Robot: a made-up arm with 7 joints. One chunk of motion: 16 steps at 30 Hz.
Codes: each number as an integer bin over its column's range. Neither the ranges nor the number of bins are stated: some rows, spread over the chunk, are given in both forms.
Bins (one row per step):
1: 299 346 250 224 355 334 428
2: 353 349 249 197 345 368 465
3: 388 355 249 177 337 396 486
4: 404 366 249 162 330 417 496
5: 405 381 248 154 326 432 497
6: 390 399 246 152 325 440 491
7: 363 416 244 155 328 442 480
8: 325 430 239 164 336 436 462
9: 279 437 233 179 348 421 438
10: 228 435 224 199 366 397 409
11: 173 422 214 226 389 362 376
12: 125 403 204 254 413 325 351
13: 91 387 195 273 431 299 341
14: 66 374 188 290 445 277 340
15: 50 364 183 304 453 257 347
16: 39 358 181 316 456 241 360
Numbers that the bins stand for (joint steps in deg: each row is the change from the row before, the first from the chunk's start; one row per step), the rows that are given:
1: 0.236 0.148 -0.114 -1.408 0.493 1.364 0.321
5: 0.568 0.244 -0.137 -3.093 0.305 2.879 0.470
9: 0.174 0.397 -0.310 -2.491 0.447 2.709 0.343
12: -0.309 0.304 -0.645 -0.686 0.867 1.224 0.156
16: -0.578 0.181 -0.910 0.806 1.145 -0.074 0.175
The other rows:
2: 0.405 0.156 -0.125 -2.058 0.428 1.889 0.401
3: 0.515 0.173 -0.125 -2.540 0.376 2.322 0.446
4: 0.565 0.203 -0.125 -2.901 0.331 2.647 0.468
6: 0.521 0.293 -0.160 -3.141 0.299 3.002 0.457
7: 0.437 0.340 -0.183 -3.069 0.318 3.033 0.433
8: 0.318 0.378 -0.241 -2.852 0.370 2.941 0.395
10: 0.014 0.392 -0.414 -2.010 0.564 2.338 0.280
11: -0.158 0.356 -0.529 -1.360 0.712 1.796 0.209
13: -0.415 0.260 -0.749 -0.229 0.983 0.823 0.134
14: -0.493 0.225 -0.829 0.180 1.074 0.482 0.132
15: -0.543 0.197 -0.887 0.517 1.125 0.173 0.147

